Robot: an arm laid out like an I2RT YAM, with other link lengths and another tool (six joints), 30 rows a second.
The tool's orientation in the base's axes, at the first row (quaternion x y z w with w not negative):
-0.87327, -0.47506, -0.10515, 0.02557
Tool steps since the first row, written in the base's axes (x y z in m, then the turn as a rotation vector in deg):
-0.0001, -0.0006, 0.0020, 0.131, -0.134, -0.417
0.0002, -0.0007, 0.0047, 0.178, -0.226, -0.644
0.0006, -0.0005, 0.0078, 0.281, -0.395, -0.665
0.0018, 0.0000, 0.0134, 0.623, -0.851, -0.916
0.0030, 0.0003, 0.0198, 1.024, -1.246, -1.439
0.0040, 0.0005, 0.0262, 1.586, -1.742, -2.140
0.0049, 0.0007, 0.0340, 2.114, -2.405, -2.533
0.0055, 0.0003, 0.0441, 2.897, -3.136, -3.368
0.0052, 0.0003, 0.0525, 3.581, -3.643, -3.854
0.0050, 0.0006, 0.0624, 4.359, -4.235, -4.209
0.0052, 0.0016, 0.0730, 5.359, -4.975, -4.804
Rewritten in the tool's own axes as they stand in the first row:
-0.0001, 0.0004, -0.0021, -0.128, 0.160, 0.409
0.0005, 0.0008, -0.0047, -0.226, 0.237, 0.625
0.0015, 0.0012, -0.0076, -0.316, 0.414, 0.637
0.0037, 0.0022, -0.0128, -0.564, 0.935, 0.871
0.0059, 0.0034, -0.0188, -0.787, 1.458, 1.388
0.0080, 0.0045, -0.0249, -1.046, 2.160, 2.091
0.0102, 0.0056, -0.0323, -1.396, 2.942, 2.463
0.0123, 0.0069, -0.0421, -1.760, 3.950, 3.297
0.0139, 0.0071, -0.0504, -1.919, 4.771, 3.808
0.0161, 0.0073, -0.0601, -2.071, 5.726, 4.193
0.0192, 0.0075, -0.0702, -2.278, 6.933, 4.826

